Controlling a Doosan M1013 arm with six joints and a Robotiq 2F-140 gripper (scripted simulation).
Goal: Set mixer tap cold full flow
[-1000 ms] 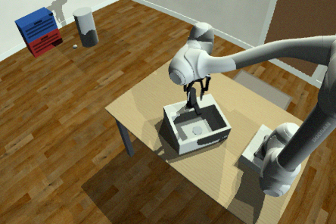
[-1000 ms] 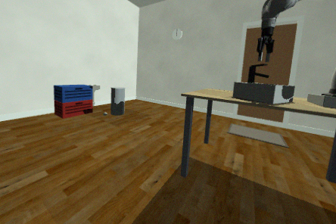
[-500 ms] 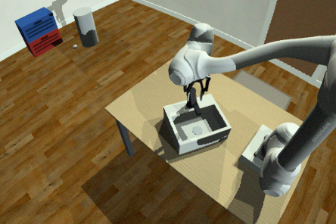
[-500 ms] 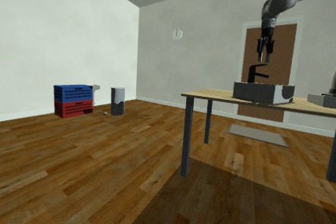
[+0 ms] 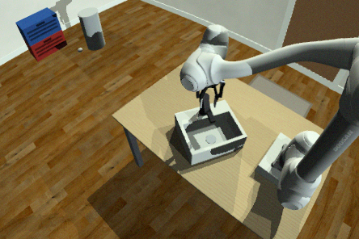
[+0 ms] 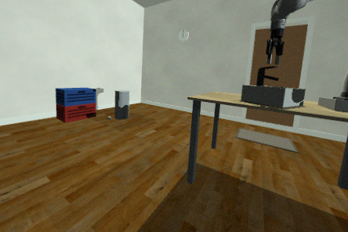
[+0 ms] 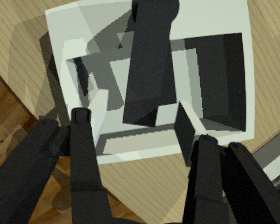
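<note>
My hand is 5 cm above the lever, 3 cm to the left of it and 3 cm short of it. Also, from my hand: white sink basin (29 cm below, 4 cm behind, 1 cm to the right).
</note>
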